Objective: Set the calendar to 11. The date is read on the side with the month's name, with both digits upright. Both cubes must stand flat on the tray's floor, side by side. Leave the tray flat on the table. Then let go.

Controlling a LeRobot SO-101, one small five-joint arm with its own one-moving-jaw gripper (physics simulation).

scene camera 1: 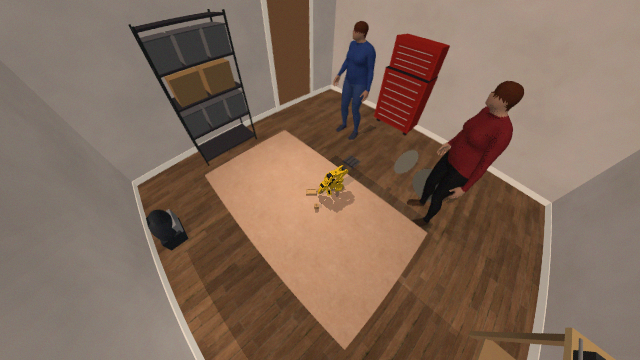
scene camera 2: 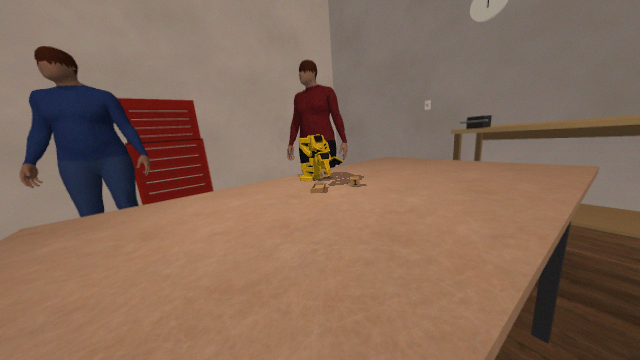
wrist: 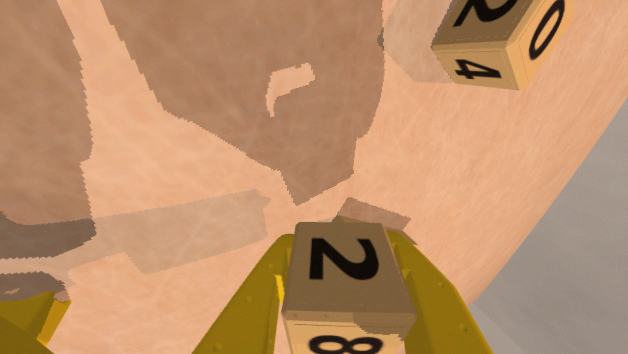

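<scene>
A wooden cube (wrist: 349, 267), with a 2 on its top and an 8 on a side in the wrist view, is between my gripper's two jaws, which press on its sides. My gripper (wrist: 342, 239) is shut on it; its height above the table is hard to tell. The other cube (scene camera 1: 316, 206) (scene camera 2: 355, 181) (wrist: 477, 70) stands apart on the table. It shows a 1 in scene camera 2, and a 2, a 4 and a 0 in the wrist view. The small wooden tray (scene camera 1: 311, 194) (scene camera 2: 318, 190) lies on the table near the arm. Its month name is too small to read.
The yellow arm (scene camera 1: 334, 181) (scene camera 2: 315, 157) stands near one long edge of the table (scene camera 1: 280, 225) (scene camera 2: 300, 260). Its shadow falls across the table. Two people stand in the room, near a red tool cabinet (scene camera 1: 407, 82) (scene camera 2: 172, 170).
</scene>
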